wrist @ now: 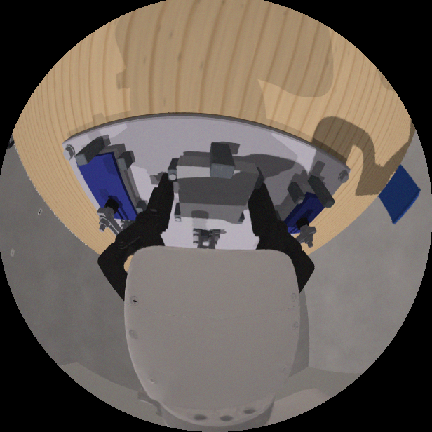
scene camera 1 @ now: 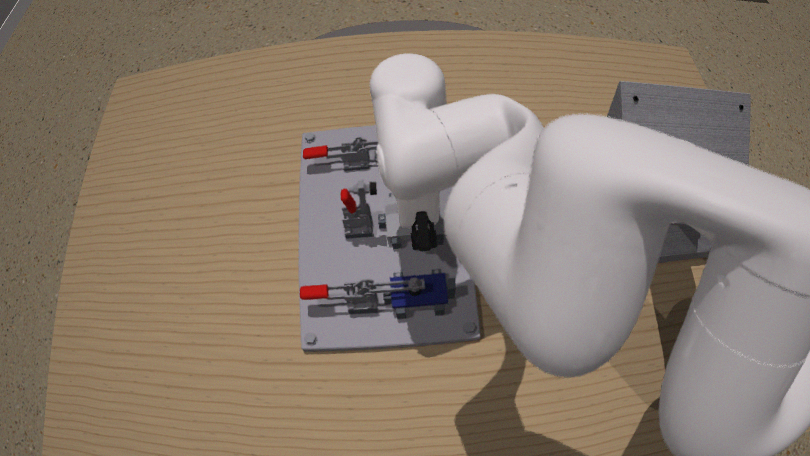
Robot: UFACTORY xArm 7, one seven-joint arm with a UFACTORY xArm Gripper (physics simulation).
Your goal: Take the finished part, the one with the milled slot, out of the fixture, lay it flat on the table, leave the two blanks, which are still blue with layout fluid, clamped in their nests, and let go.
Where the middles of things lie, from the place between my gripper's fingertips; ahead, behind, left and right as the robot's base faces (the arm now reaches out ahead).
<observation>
I see my gripper 1 cm short of the finished part [scene camera 1: 394, 230] and 1 cm below it. The rest, counted from my hand: fixture plate [scene camera 1: 326, 257]: 6 cm ahead, 1 cm below.
</observation>
